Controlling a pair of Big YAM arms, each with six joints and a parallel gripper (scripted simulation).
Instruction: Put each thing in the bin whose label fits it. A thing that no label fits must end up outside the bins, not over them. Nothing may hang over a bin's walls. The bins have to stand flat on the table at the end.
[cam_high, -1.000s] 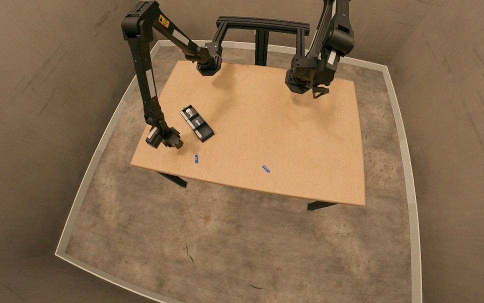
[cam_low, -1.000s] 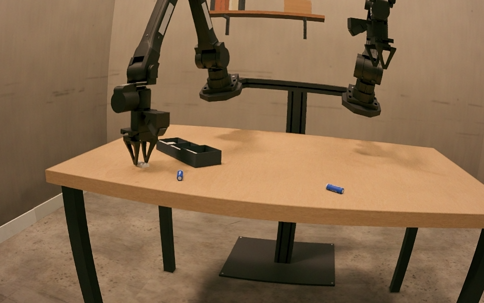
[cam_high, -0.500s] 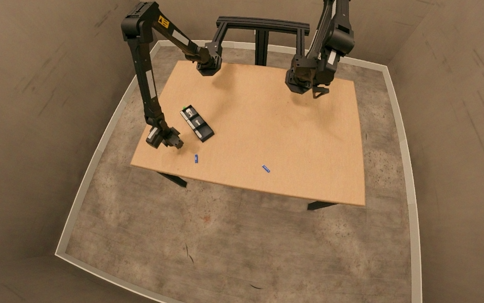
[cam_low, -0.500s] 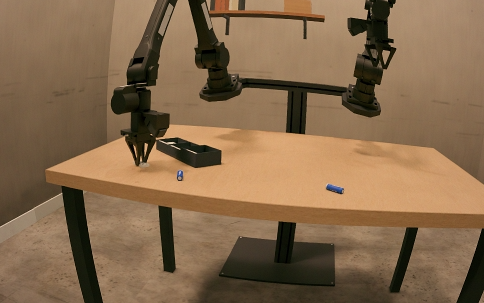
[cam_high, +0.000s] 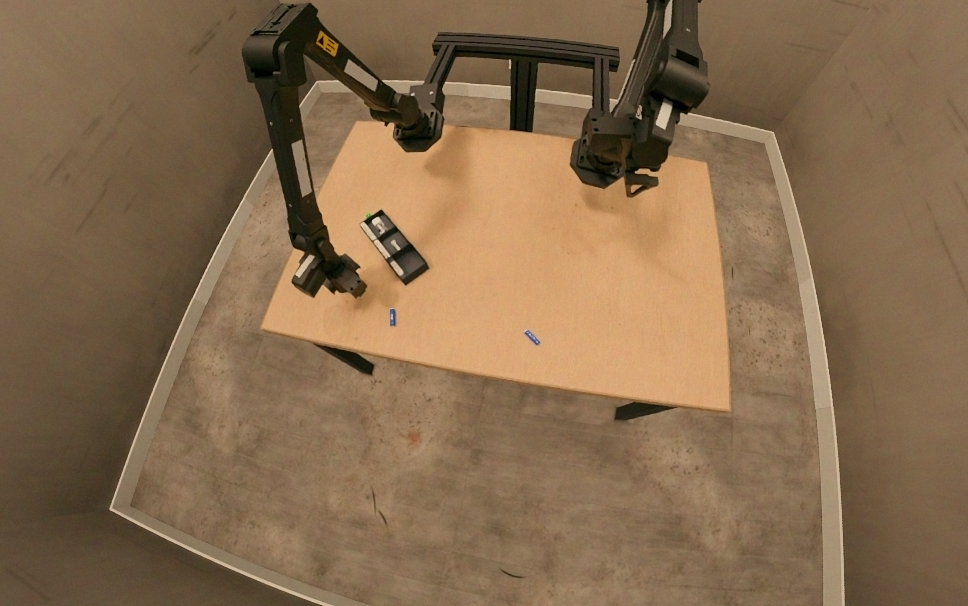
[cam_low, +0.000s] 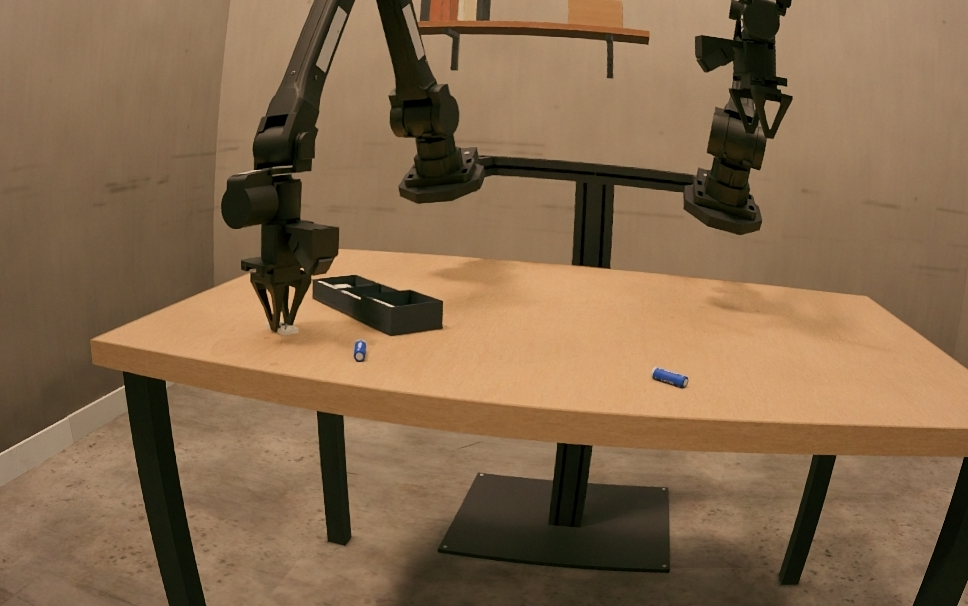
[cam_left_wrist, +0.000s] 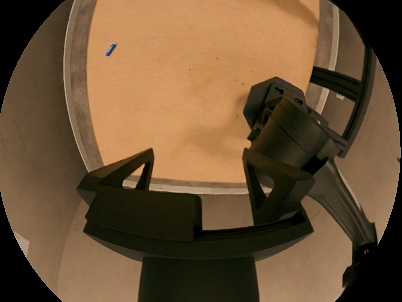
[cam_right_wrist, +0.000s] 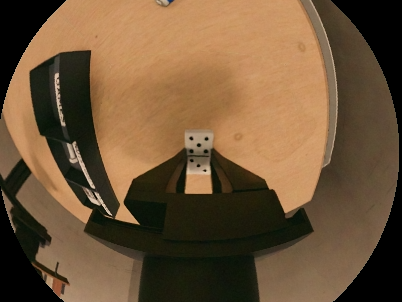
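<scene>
Now: the black bin tray 150 mm behind my right hand, 70 mm to the left of it and 10 mm above it. Round my right hand: eraser: 210 mm behind; then white bolt: 160 mm behind, 80 mm to the left; then flat white block: right at my right hand.
</scene>
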